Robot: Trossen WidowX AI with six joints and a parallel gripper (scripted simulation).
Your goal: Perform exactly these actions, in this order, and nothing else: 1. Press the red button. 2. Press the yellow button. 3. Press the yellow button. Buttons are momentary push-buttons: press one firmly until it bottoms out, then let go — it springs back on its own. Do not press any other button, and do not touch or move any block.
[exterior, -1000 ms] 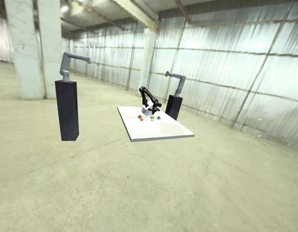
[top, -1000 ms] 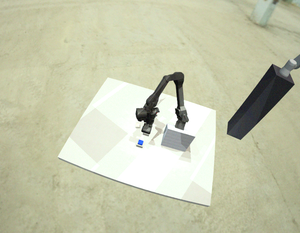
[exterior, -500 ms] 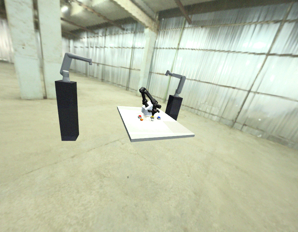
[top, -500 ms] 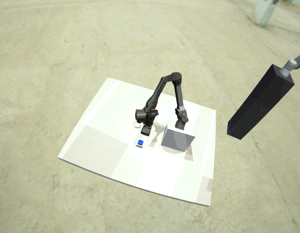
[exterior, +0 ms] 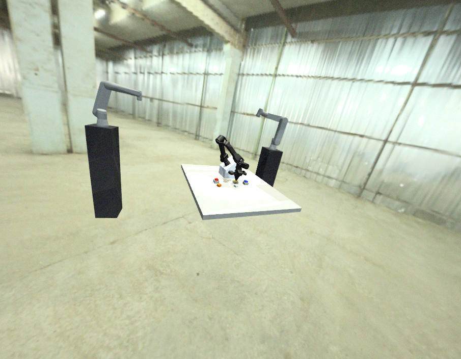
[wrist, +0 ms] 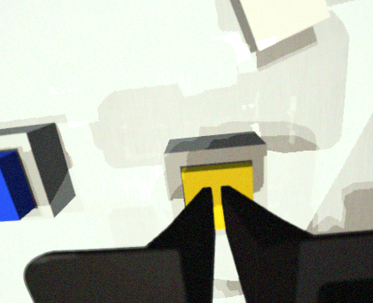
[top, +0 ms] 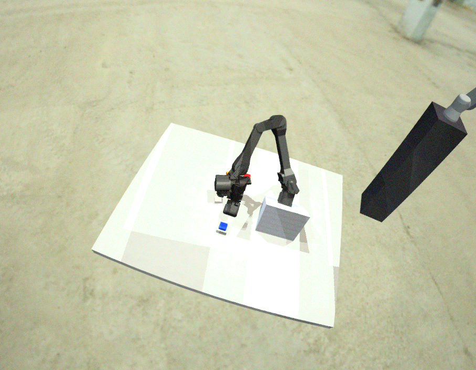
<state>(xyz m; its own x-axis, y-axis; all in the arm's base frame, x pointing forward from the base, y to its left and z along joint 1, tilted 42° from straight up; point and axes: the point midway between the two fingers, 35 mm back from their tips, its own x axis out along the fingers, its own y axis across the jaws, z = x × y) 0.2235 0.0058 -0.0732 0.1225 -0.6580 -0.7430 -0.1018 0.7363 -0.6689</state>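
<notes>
Now: the yellow button 10 mm below my gripper tip. The rest, counted from my gripper tip: orange block 90 mm ahead, 200 mm to the right, 20 mm below; blue button 110 mm to the left; white block 80 mm ahead, 20 mm to the right, 20 mm below.
</notes>
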